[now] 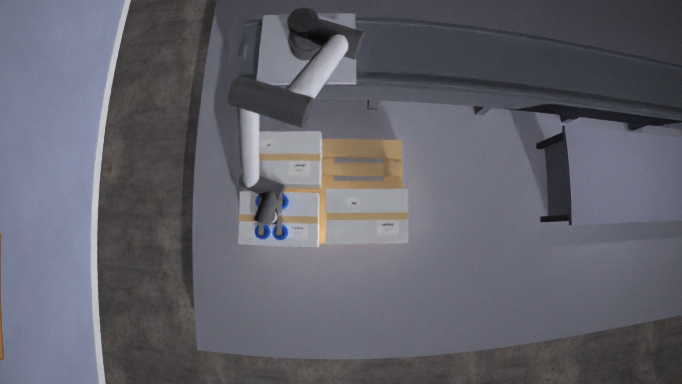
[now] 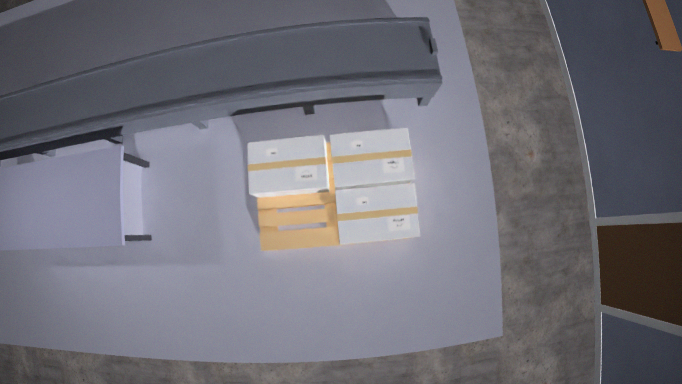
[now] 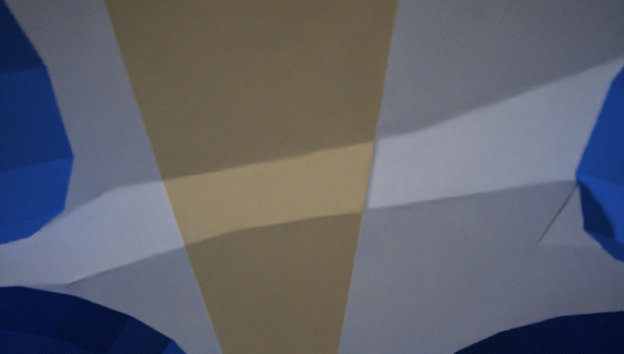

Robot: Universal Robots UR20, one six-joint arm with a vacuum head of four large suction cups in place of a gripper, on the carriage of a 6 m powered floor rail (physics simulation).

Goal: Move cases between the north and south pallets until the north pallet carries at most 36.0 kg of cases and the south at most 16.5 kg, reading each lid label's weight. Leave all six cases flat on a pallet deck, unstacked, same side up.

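Frame: origin at the arm's base, x ahead, y left, z up, level; metres.
Where they show: end effector, tool point: [image 3: 314,229]; arm's base, origin of the base link: [image 1: 307,46].
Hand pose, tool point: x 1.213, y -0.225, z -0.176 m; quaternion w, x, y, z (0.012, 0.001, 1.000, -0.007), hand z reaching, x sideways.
Note:
Each offset is from my tool point to the top centre of the thing.
On the north pallet [image 1: 360,168] lie three white taped cases: a back left case @[0.416 m back, 0.051 m left, 0.030 m up] [image 1: 290,142], a front left case @[0.015 m ahead, 0.037 m left, 0.030 m up] [image 1: 306,206] and a front right case @[0.011 m back, 0.652 m left, 0.033 m up] [image 1: 367,234]. My vacuum head [image 1: 272,217] [image 3: 310,200] is low over the front left case, its blue cups at or very near the lid [image 3: 425,280]; whether suction holds cannot be seen. On the south pallet [image 2: 300,241] lie a back left case [image 2: 285,150], a back right case [image 2: 370,172] and a front right case [image 2: 367,231]. All look flat and unstacked. The label weights are too small or blurred to read.
The floor rail [image 1: 450,55] [image 2: 250,60] runs behind both pallets, with the arm's carriage [image 1: 275,65] at its north end. A grey table-like block [image 1: 620,175] [image 2: 60,200] stands between the pallets. The north deck shows bare back right, the south deck front left.

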